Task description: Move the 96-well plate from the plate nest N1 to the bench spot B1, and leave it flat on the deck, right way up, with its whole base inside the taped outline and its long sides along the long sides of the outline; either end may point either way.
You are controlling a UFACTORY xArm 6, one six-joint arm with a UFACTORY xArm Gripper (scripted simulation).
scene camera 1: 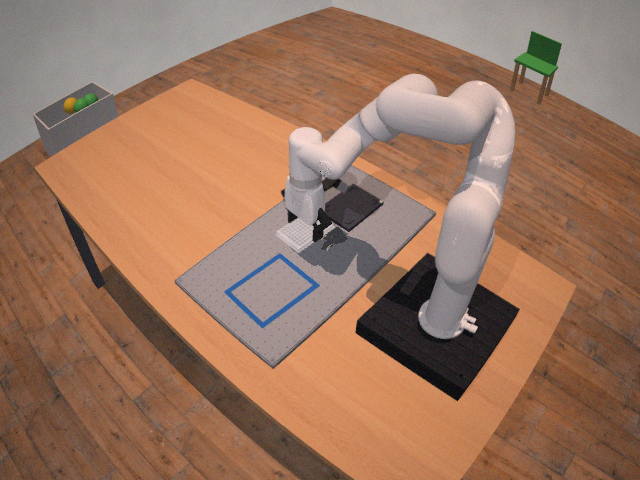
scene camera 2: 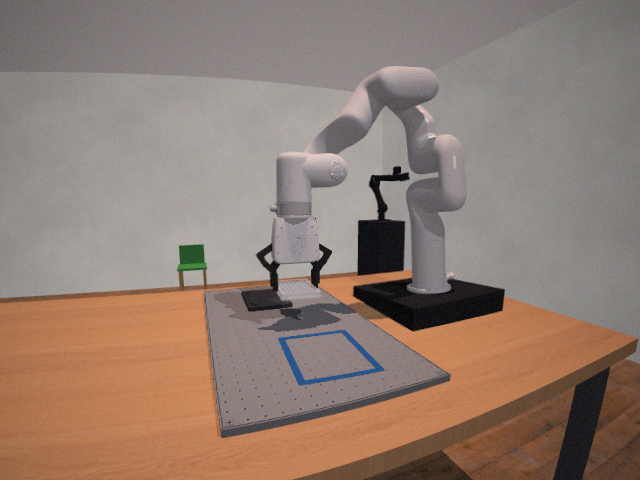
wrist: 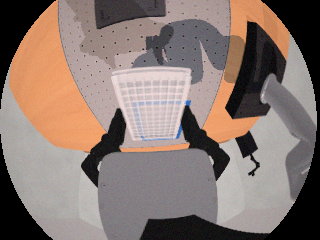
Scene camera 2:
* gripper: 295,288
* white 96-well plate: 292,289
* black plate nest: 267,299
